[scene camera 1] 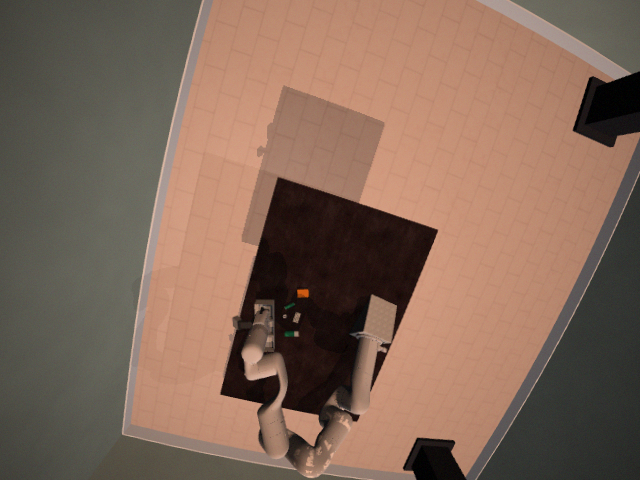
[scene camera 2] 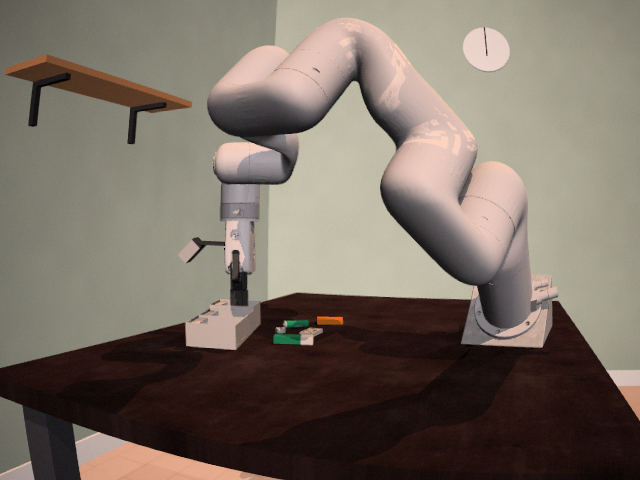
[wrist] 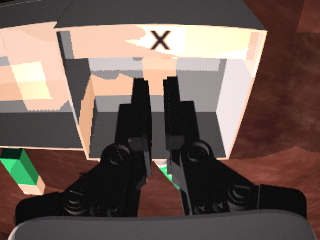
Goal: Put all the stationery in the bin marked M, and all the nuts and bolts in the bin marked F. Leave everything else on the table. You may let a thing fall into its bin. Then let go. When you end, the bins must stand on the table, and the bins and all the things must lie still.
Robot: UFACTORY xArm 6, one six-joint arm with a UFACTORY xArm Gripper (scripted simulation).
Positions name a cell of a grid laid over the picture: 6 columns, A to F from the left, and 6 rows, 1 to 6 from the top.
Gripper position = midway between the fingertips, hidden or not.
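Pale double bin (scene camera 2: C5) and (wrist: C2). My gripper (scene camera 2: C4) and (wrist: C3).
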